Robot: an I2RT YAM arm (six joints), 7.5 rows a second.
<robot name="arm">
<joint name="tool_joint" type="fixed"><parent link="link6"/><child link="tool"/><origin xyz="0 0 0" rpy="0 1.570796 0"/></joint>
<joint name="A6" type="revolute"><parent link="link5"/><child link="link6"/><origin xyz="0.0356 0 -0.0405" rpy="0 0 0"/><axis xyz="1 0 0"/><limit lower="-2.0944" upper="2.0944"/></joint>
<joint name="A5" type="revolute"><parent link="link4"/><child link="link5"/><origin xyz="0.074 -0.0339 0.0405" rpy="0 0 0"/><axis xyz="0 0 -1"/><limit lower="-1.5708" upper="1.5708"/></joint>
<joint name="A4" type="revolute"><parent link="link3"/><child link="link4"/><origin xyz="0.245 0.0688 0.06" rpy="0 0 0"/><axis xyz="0 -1 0"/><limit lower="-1.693" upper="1.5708"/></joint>
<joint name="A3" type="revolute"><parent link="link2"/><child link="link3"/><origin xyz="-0.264 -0.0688 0" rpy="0 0 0"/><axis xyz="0 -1 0"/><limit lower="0" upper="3.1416"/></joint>
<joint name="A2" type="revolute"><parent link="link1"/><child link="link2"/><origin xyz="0.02 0.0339 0.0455" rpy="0 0 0"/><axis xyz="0 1 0"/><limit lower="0" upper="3.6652"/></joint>
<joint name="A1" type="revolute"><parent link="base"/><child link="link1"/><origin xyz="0 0 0.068" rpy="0 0 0"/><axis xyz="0 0 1"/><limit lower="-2.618" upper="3.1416"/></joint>
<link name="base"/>
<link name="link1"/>
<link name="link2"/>
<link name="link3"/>
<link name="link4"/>
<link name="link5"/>
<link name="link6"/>
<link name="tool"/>
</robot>
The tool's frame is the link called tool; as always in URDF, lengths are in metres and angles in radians.
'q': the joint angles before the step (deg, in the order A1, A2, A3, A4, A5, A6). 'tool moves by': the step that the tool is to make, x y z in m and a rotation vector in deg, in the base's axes. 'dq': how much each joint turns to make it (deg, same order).
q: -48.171, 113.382, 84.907, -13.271, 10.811, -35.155
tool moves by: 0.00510, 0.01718, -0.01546, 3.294, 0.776, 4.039
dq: 1.761, -0.530, -3.419, -0.001, -2.800, -0.351
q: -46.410, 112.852, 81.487, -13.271, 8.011, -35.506
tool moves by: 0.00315, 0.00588, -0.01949, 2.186, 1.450, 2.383
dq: 0.706, 1.402, -1.857, 0.790, -1.507, -0.881
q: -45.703, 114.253, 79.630, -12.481, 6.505, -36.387
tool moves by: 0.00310, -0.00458, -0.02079, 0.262, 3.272, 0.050
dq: -0.001, 3.248, 0.438, 0.527, 1.577, -1.488
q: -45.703, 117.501, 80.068, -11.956, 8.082, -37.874
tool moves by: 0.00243, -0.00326, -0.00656, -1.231, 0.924, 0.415
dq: 0.000, 1.325, 0.260, 1.497, 0.880, -1.323
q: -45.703, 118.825, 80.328, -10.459, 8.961, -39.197
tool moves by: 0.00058, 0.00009, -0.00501, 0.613, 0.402, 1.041
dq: -0.001, 0.619, -0.083, 0.088, -0.786, -0.706
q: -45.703, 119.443, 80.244, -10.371, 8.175, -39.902
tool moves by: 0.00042, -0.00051, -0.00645, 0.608, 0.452, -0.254
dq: 0.000, 0.876, -0.002, 0.090, 0.086, 0.262
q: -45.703, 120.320, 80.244, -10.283, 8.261, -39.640
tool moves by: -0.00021, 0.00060, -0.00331, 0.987, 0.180, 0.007
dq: 0.000, 0.352, -0.002, -0.527, -0.439, 0.352
